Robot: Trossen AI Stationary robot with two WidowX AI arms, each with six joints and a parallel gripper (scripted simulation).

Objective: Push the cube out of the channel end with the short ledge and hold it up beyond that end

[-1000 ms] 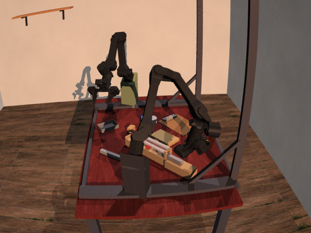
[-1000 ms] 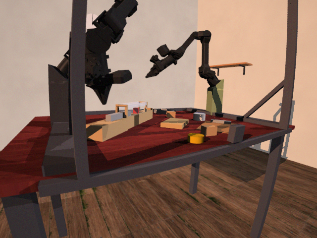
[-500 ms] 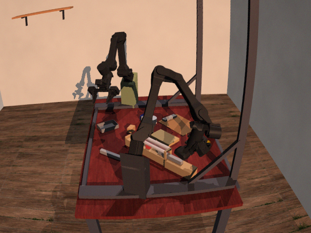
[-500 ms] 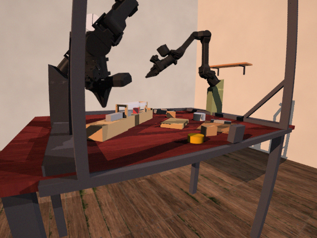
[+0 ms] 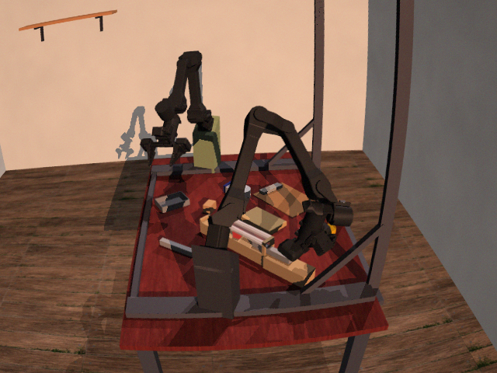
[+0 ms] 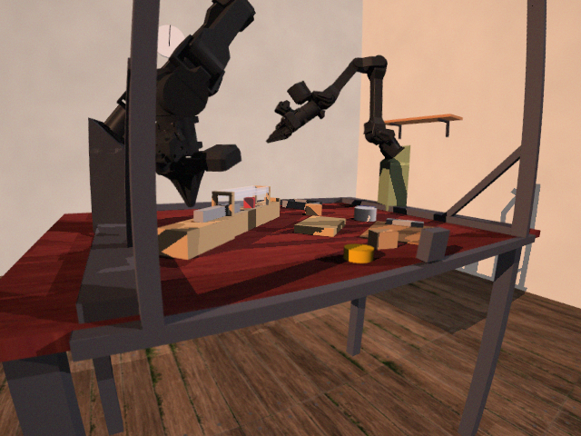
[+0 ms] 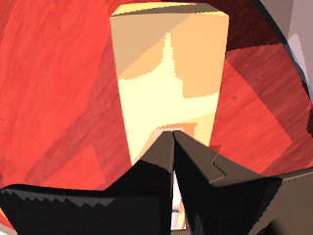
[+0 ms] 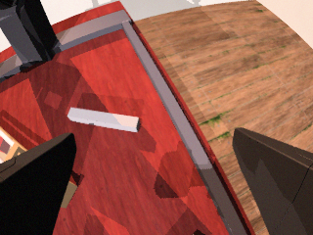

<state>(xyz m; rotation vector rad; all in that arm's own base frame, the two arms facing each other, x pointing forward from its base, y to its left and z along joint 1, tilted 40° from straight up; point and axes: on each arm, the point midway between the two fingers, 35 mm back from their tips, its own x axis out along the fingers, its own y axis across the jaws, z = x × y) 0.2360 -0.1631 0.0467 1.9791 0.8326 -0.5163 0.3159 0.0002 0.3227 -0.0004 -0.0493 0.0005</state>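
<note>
My left hand is 15 cm short of the channel, 17 cm to the left of it and 5 cm above it. The rest, counted from my left hand: yellow disc (16 cm behind, 24 cm to the right, 10 cm below); then grey tray (40 cm ahead, 50 cm to the right, 10 cm below); then flat tan block (6 cm ahead, 33 cm to the right, 10 cm below).
</note>
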